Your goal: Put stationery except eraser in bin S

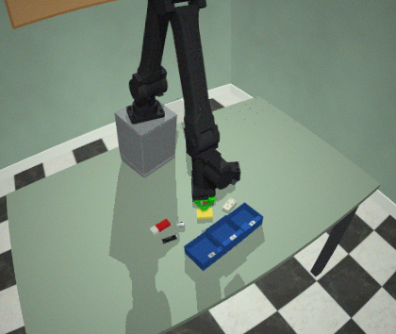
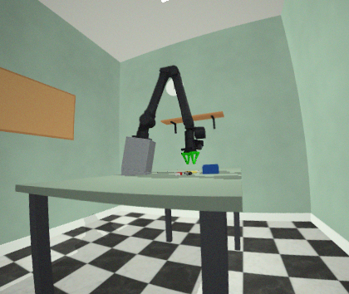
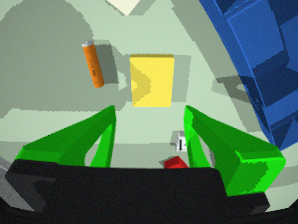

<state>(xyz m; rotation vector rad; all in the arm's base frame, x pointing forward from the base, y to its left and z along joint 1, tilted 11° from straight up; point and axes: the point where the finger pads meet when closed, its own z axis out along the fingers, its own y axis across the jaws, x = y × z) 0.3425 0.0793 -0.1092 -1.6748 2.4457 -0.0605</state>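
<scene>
Now: hand 6 cm above the yellow pad. From my hand the other things lie so: orange pen-like item: 6 cm below, 4 cm to the left, 4 cm behind; blue bin row: 12 cm ahead, 4 cm below, 2 cm to the left; white domino: 9 cm to the left, 6 cm below.
</scene>
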